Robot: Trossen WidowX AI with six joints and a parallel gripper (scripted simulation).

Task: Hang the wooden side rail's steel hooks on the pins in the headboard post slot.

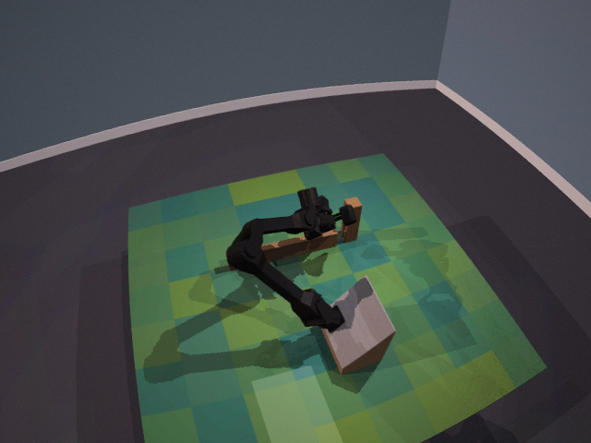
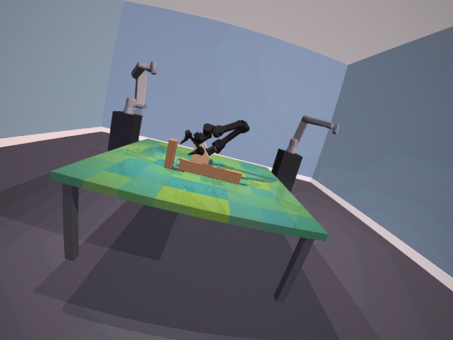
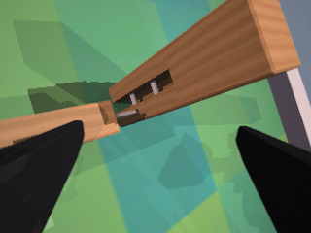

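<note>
The headboard post lies 70 mm to the right of my gripper tip, 40 mm below it and 30 mm ahead of it.
</note>
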